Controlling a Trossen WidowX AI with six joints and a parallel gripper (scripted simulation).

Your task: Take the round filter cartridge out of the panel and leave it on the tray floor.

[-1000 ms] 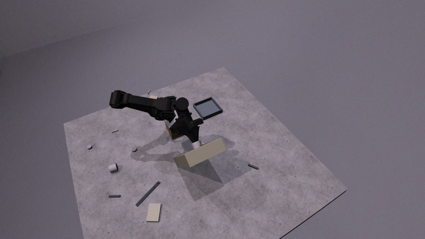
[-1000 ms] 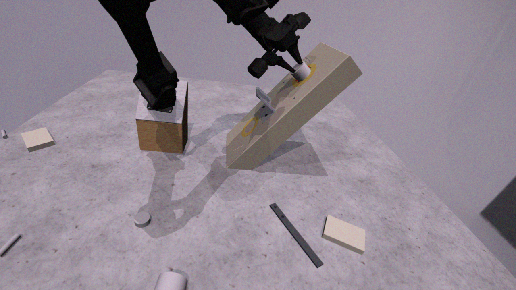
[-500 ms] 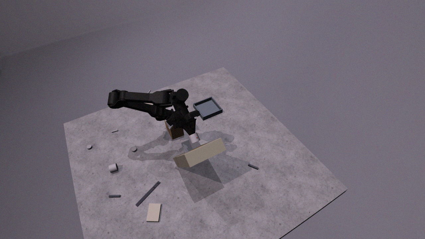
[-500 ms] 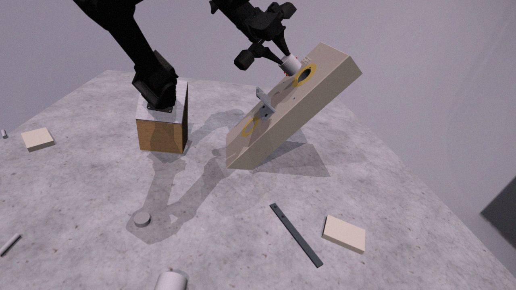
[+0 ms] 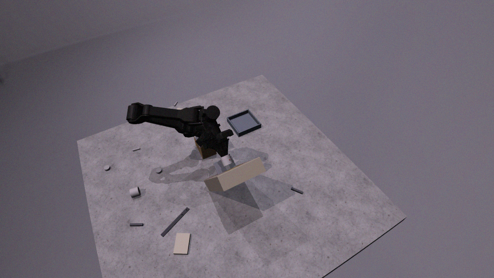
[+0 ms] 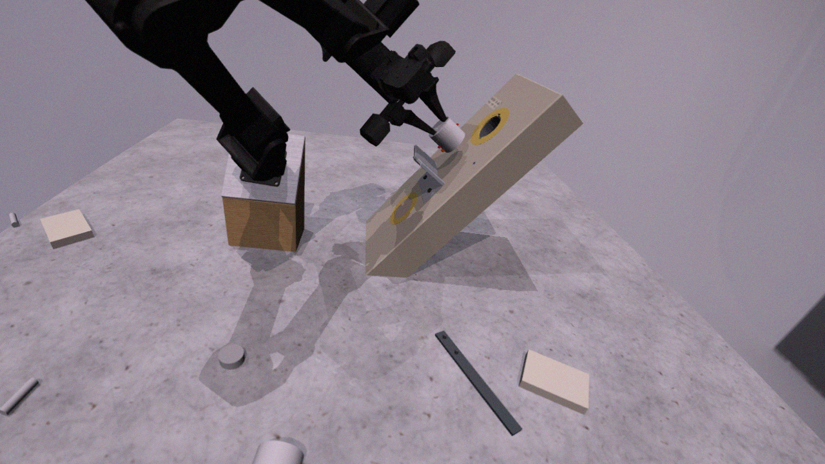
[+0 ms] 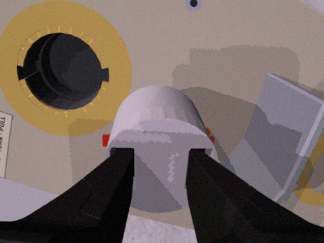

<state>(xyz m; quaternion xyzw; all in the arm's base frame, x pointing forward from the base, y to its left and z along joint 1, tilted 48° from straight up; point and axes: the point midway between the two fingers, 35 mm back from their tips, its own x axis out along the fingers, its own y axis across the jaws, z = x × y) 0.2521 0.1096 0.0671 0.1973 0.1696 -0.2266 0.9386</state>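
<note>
Right now my gripper tip is 1 cm short of the round filter cartridge and 1 cm above it. Round my gripper tip: dark-rimmed tray: 37 cm behind, 25 cm to the left, 23 cm below; beige service panel: 4 cm ahead, 7 cm below; grey bracket: 1 cm behind, 8 cm below.
</note>
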